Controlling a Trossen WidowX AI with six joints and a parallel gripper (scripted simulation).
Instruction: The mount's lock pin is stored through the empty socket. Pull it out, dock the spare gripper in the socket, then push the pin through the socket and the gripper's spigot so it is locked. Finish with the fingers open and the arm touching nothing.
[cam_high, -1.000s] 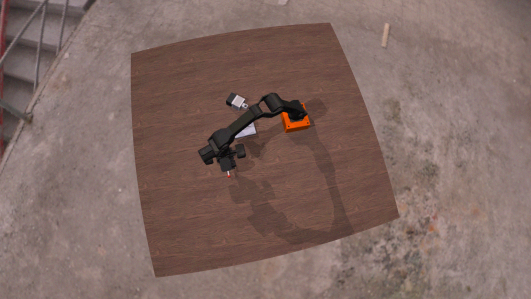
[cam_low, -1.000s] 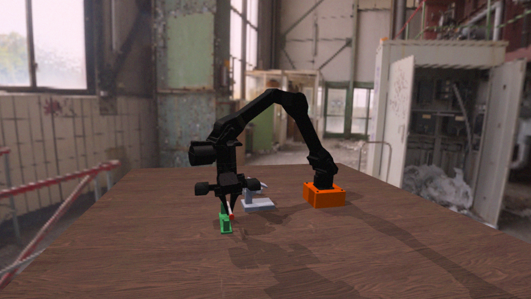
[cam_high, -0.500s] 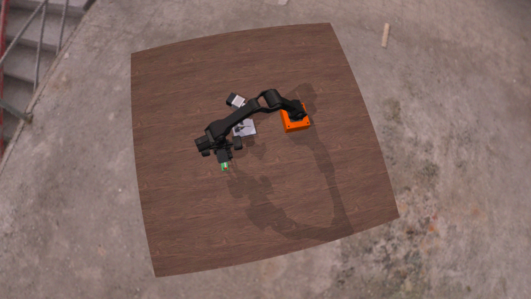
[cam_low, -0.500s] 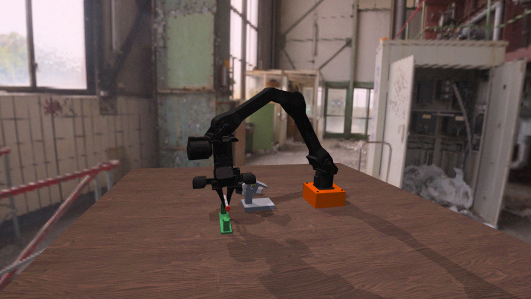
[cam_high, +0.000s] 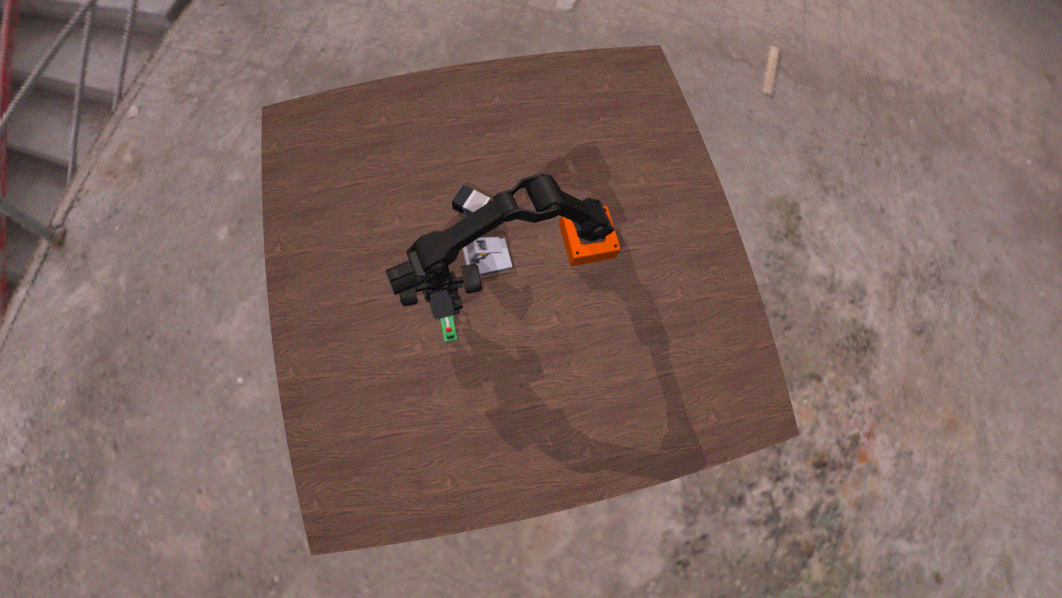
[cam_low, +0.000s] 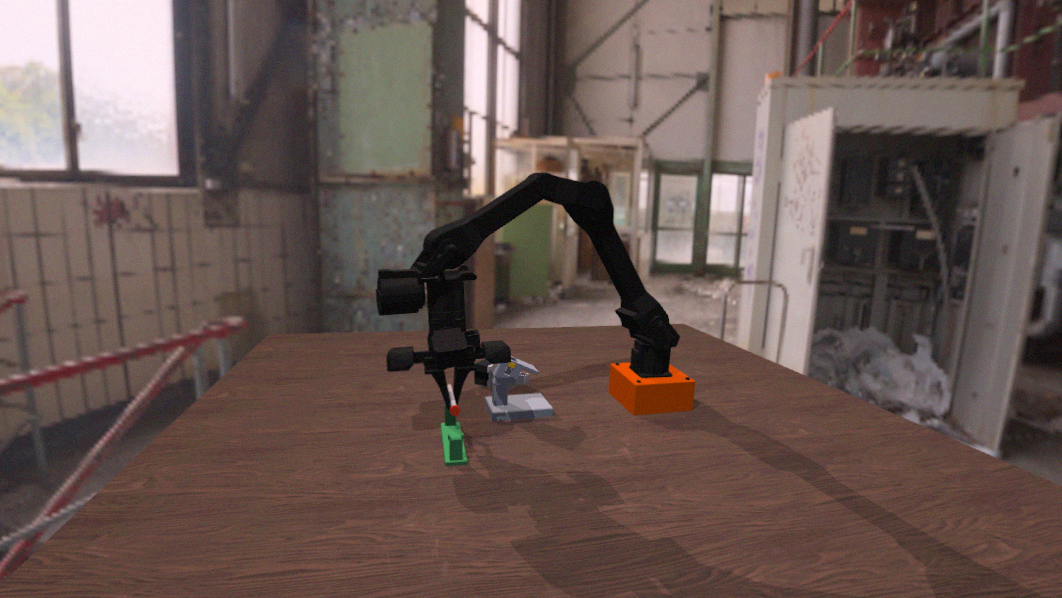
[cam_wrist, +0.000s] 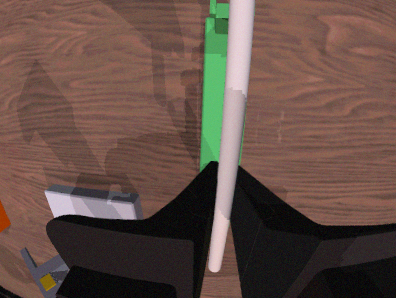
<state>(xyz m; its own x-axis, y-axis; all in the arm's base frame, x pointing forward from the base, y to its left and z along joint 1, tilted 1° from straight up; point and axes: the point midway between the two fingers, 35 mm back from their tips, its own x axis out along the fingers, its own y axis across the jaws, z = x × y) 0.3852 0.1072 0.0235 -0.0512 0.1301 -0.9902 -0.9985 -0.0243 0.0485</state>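
Now: the green stand 2 cm to the left of my gripper tip and 3 cm below it. The rest, counted from my gripper tip: grey mount (11 cm behind, 10 cm to the right); then spare gripper (12 cm behind, 24 cm to the right, 3 cm below).
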